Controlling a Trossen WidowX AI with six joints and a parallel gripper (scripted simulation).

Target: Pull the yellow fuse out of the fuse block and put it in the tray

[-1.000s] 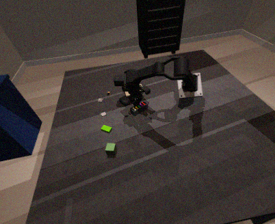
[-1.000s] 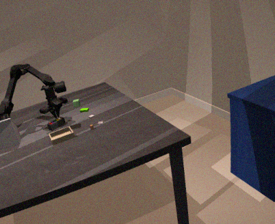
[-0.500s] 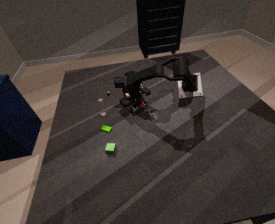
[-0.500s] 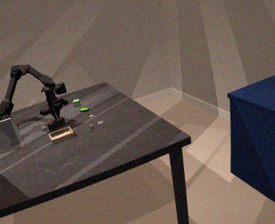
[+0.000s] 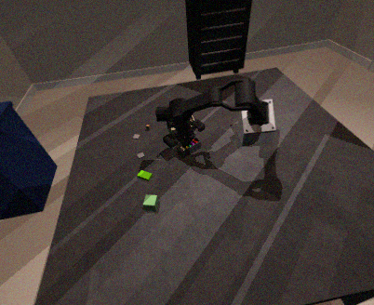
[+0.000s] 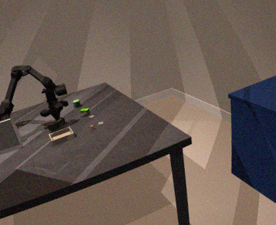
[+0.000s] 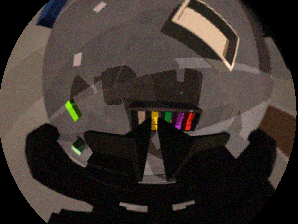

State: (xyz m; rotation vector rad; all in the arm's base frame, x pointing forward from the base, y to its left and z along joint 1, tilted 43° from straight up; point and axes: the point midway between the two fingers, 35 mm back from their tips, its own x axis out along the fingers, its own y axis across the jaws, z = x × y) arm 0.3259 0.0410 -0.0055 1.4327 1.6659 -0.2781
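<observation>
My gripper tip is now 10 mm past the small tray, 200 mm to the left of it and 30 mm above it. Also, from my gripper tip: yellow fuse 10 mm below; then green cube 170 mm ahead, 250 mm to the left, 10 mm below; then flat green piece 190 mm ahead, 100 mm to the left, 30 mm below.
</observation>
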